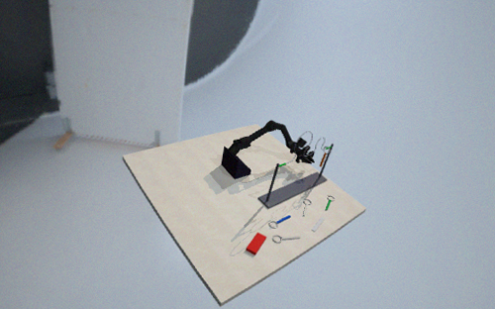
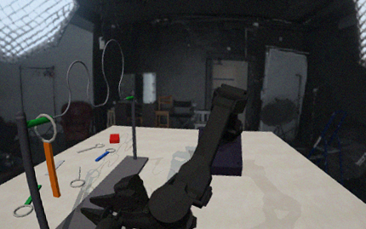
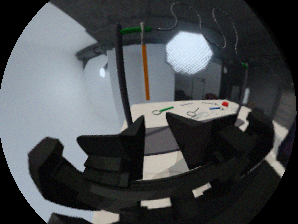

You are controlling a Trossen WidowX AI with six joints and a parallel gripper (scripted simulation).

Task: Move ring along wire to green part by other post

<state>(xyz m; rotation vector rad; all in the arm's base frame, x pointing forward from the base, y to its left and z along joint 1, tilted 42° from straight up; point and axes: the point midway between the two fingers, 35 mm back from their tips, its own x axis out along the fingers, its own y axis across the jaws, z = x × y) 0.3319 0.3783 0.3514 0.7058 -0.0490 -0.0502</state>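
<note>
My gripper tip is now 7 cm short of the orange-handled ring and 11 cm below it. From my gripper tip the other things lie so: grey bar 39 cm ahead, 35 cm to the right, 12 cm below; then green-handled ring 29 cm ahead, 10 cm to the right, 12 cm below; then blue-handled ring 23 cm ahead, 57 cm to the right, 12 cm below.
</note>
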